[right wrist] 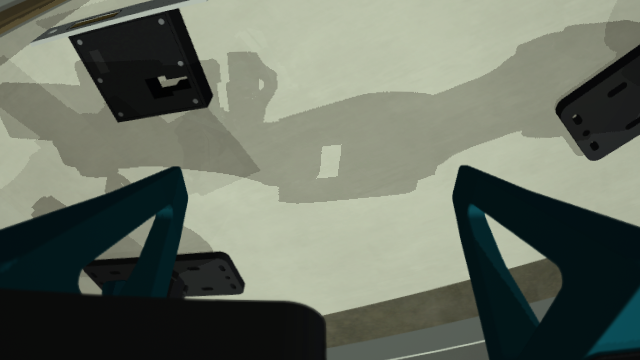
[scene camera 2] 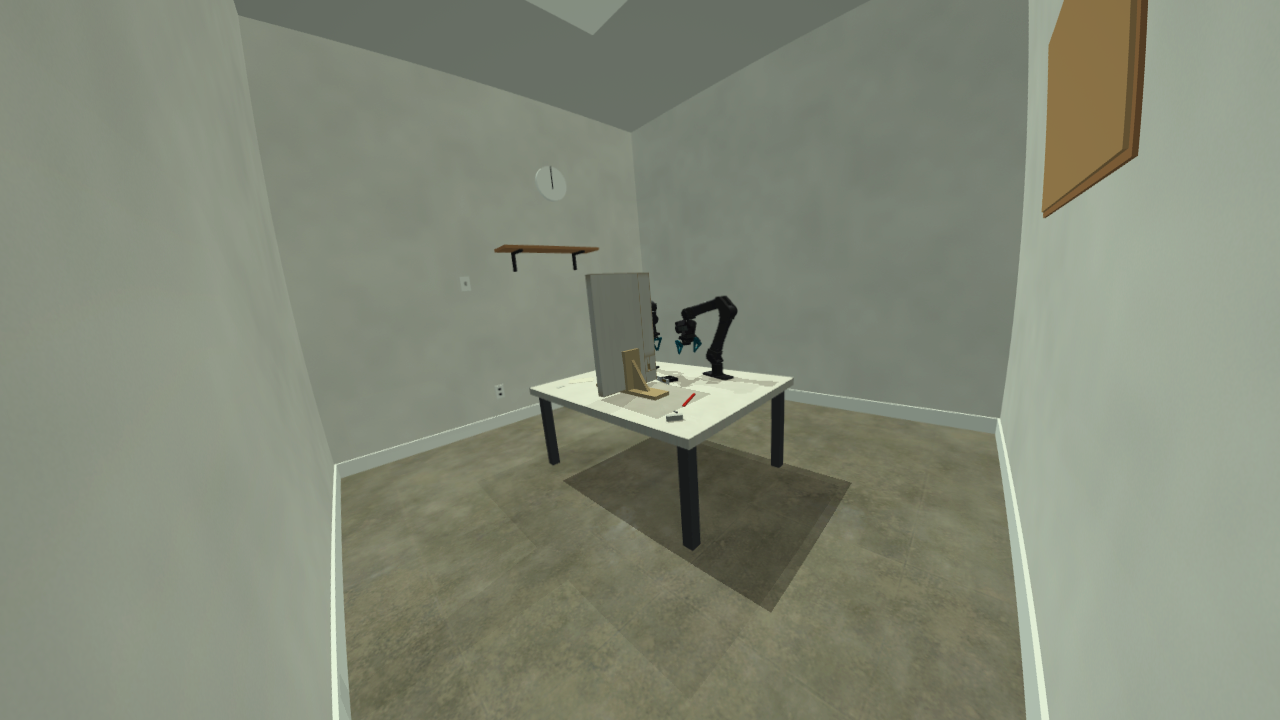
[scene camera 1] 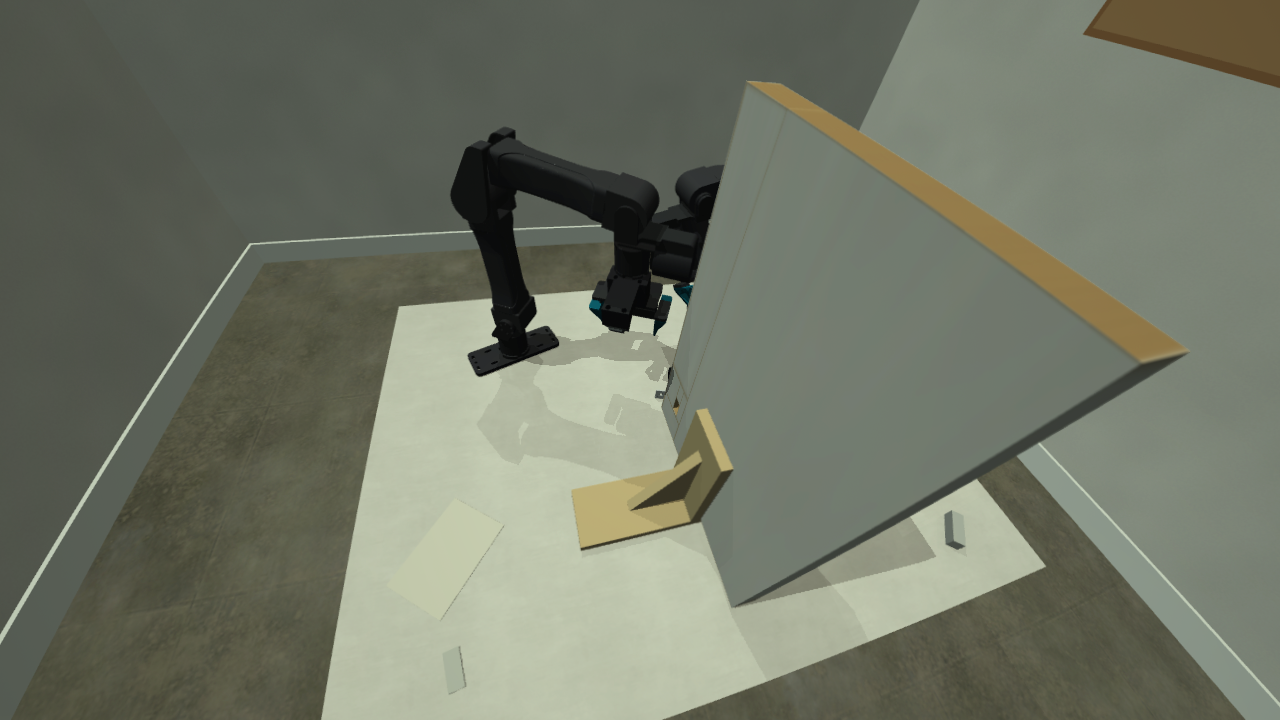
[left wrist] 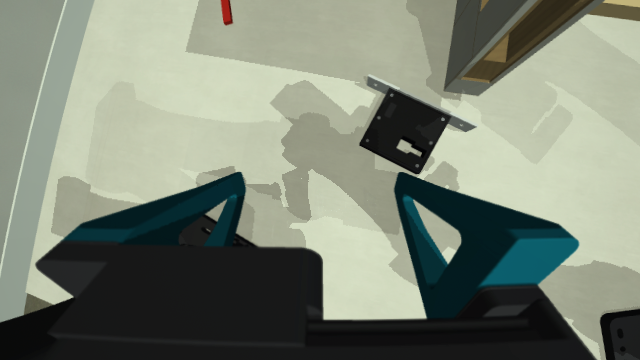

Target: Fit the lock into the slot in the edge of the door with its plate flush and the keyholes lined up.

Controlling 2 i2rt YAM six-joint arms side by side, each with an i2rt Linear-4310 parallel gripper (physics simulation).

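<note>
The lock (left wrist: 402, 127) (right wrist: 135, 65) has a flat black case with a keyhole and a grey metal plate along one side. It lies on the table near the door's lower edge, plate towards the door, apart from it. The grey door (scene camera 1: 895, 313) (scene camera 2: 617, 331) (left wrist: 465, 45) stands upright; its wood-lined slot (left wrist: 500, 52) shows in the left wrist view. My left gripper (left wrist: 319, 180) (scene camera 2: 688, 350) is open and empty above the table, the lock beyond its right fingertip. My right gripper (right wrist: 320, 181) (scene camera 1: 629, 322) is open and empty, the lock beyond its left fingertip. The door partly hides the left arm in scene camera 1.
A wooden bracket (scene camera 1: 617, 519) (scene camera 2: 632, 371) braces the door. A red bar (left wrist: 226, 12) (scene camera 2: 688, 400) and a small grey block (scene camera 2: 674, 417) lie on the table (scene camera 2: 733, 402). A pale rectangle (scene camera 1: 447, 557) lies at the lower left in scene camera 1. Arm bases (right wrist: 607, 107) (scene camera 1: 514, 351) stand nearby.
</note>
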